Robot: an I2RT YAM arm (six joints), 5 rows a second.
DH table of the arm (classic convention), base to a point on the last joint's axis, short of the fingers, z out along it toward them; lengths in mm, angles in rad. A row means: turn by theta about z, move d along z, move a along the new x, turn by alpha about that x. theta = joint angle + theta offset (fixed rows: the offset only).
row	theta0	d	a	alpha
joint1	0	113.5	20	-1.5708
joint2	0	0	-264	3.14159
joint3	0.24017	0	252.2	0
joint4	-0.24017	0	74	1.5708
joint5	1.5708	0	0	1.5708
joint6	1.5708	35.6	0	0
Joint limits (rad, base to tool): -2.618..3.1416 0..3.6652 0..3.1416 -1.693..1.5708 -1.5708..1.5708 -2.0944..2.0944
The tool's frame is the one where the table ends.
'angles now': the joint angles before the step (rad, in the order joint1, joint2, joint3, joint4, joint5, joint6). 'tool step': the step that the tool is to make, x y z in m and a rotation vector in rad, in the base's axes. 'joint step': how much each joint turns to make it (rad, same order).
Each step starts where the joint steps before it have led.
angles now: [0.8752 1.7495 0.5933 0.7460 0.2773 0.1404]
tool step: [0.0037 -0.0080 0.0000 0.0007 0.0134 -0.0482]
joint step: [-0.0232 -0.0137 -0.0092 -0.0185 0.0185 0.0207]
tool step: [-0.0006 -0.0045 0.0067 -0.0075 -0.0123 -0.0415]
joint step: [-0.0037 -0.0367 -0.0053 -0.0297 0.0403 0.0027]
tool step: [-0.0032 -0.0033 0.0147 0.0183 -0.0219 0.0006]
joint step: [0.0009 -0.0660 -0.0053 -0.0312 0.0020 -0.0041]
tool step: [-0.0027 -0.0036 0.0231 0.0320 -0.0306 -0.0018]
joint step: [-0.0010 -0.0903 0.0102 -0.0558 0.0014 -0.0015]
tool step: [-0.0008 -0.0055 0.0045 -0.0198 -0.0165 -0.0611]
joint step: [-0.0032 -0.0297 -0.0048 -0.0273 0.0632 -0.0044]
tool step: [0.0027 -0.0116 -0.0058 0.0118 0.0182 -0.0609]
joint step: [-0.0310 -0.0072 -0.0285 0.0043 0.0205 0.0334]
